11 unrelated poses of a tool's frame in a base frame.
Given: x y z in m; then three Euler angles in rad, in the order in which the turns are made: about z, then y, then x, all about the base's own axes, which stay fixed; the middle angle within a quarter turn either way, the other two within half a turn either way.
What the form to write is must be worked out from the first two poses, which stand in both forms.
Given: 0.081 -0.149 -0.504 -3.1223 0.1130 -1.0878
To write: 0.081 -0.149 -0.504 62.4 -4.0 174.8
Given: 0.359 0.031 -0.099 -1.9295 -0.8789 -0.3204
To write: 0.359 0.031 -0.099 52.7 -2.2 -103.0
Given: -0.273 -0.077 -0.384 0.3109 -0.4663 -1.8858
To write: -0.273 -0.077 -0.384 -107.8 25.1 20.2
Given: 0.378 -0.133 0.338 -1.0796 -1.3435 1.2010
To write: 0.378 -0.133 0.338 83.8 41.0 -81.9
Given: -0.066 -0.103 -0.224 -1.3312 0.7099 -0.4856
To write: -0.066 -0.103 -0.224 -45.0 -18.5 -79.1
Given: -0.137 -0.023 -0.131 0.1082 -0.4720 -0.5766
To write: -0.137 -0.023 -0.131 -38.0 -18.7 20.8
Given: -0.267 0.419 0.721 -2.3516 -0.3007 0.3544
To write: -0.267 0.419 0.721 -3.0 26.2 -138.5
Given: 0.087 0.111 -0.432 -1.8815 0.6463 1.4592
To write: 0.087 0.111 -0.432 -76.4 67.8 -130.2
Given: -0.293 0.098 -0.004 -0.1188 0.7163 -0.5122
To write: -0.293 0.098 -0.004 -40.1 30.7 -29.4
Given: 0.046 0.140 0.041 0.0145 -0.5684 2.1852
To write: 0.046 0.140 0.041 120.6 17.4 -28.0
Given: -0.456 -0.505 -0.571 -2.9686 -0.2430 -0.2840
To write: -0.456 -0.505 -0.571 18.7 10.3 -166.4
